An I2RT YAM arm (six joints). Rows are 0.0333 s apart.
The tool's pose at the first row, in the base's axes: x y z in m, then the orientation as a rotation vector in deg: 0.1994, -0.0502, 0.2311, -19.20, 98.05, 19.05
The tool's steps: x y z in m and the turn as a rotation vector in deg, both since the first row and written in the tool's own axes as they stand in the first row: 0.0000, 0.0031, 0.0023, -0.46, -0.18, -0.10; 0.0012, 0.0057, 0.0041, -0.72, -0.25, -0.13; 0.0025, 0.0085, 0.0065, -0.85, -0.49, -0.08; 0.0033, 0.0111, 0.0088, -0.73, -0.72, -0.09; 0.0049, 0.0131, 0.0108, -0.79, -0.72, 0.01; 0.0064, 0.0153, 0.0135, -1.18, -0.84, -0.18; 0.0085, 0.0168, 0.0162, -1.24, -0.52, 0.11; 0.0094, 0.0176, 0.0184, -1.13, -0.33, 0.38; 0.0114, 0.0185, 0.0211, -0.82, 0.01, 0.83; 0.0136, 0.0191, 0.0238, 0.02, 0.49, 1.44; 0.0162, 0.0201, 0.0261, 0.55, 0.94, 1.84; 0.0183, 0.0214, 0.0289, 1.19, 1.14, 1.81
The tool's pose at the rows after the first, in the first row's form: 0.2002, -0.0464, 0.2308, -19.58, 97.80, 19.40; 0.2006, -0.0434, 0.2294, -19.78, 97.69, 19.61; 0.2014, -0.0399, 0.2279, -19.78, 97.45, 19.78; 0.2023, -0.0366, 0.2268, -19.65, 97.24, 19.70; 0.2031, -0.0340, 0.2250, -19.61, 97.25, 19.82; 0.2044, -0.0310, 0.2231, -20.03, 97.05, 20.04; 0.2059, -0.0286, 0.2207, -19.90, 97.42, 20.26; 0.2074, -0.0270, 0.2194, -19.63, 97.67, 20.34; 0.2092, -0.0252, 0.2171, -19.10, 98.14, 20.37; 0.2110, -0.0236, 0.2145, -18.07, 98.84, 20.03; 0.2122, -0.0219, 0.2116, -17.44, 99.43, 19.81; 0.2139, -0.0197, 0.2091, -17.03, 99.69, 19.21
